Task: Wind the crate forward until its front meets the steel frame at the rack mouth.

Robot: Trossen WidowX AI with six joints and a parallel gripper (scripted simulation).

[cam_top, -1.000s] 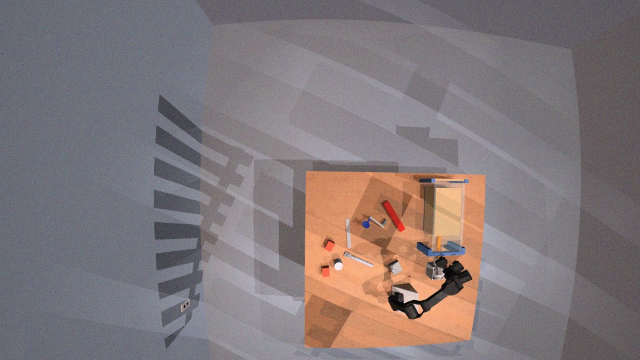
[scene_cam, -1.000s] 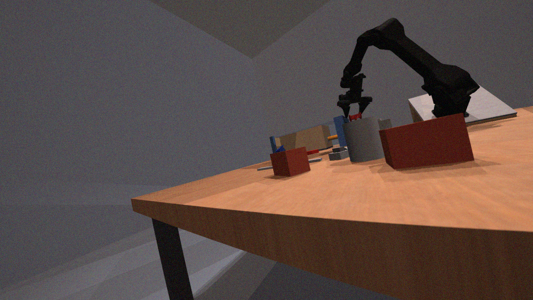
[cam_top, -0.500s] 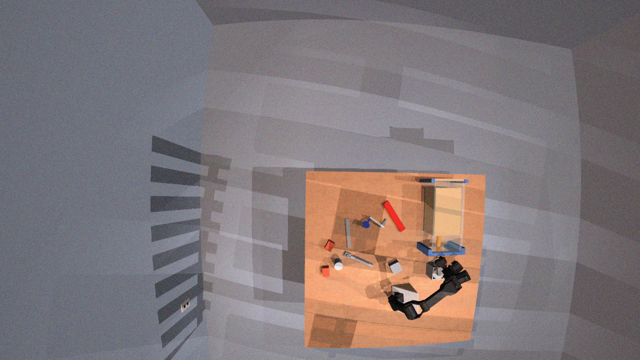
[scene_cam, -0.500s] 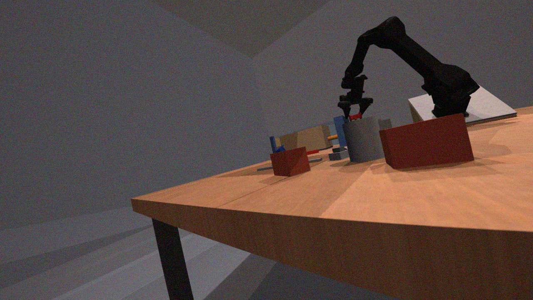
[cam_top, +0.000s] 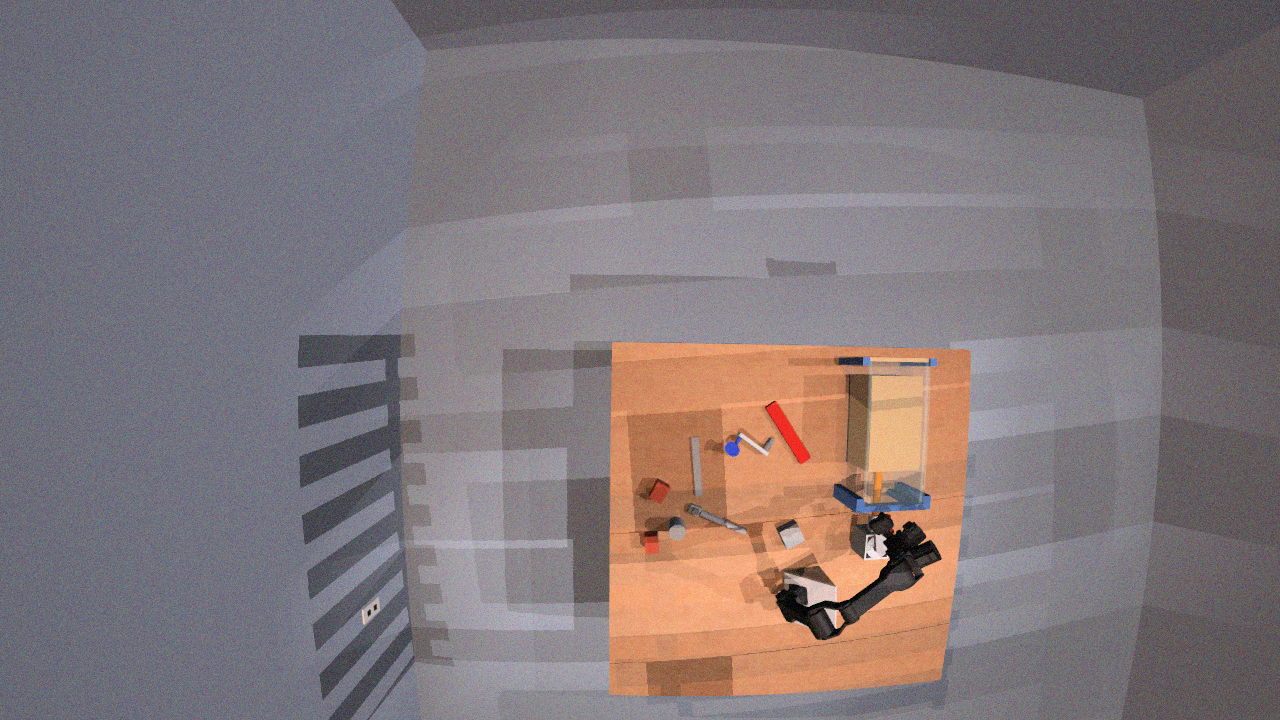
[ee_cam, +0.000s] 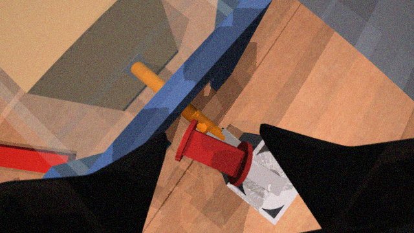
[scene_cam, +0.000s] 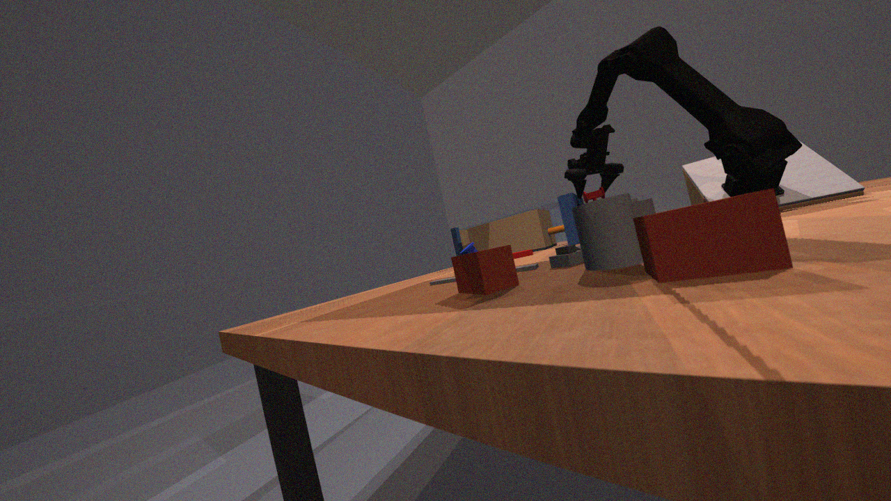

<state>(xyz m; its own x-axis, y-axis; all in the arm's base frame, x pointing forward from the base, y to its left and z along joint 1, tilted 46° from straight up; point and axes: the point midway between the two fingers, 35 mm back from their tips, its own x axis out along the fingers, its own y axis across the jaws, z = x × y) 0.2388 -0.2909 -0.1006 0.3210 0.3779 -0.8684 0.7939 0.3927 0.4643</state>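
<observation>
Right now the red grip is 1 cm behind my gripper tip, 2 cm to the left of it and 1 cm below it. Round my gripper tip: grey winch: 13 cm behind, 1 cm to the left, 11 cm below; blue steel frame: 5 cm ahead, 1 cm to the right, 4 cm below; red-knobbed crank: 5 cm behind, 2 cm to the left, 4 cm below.
</observation>
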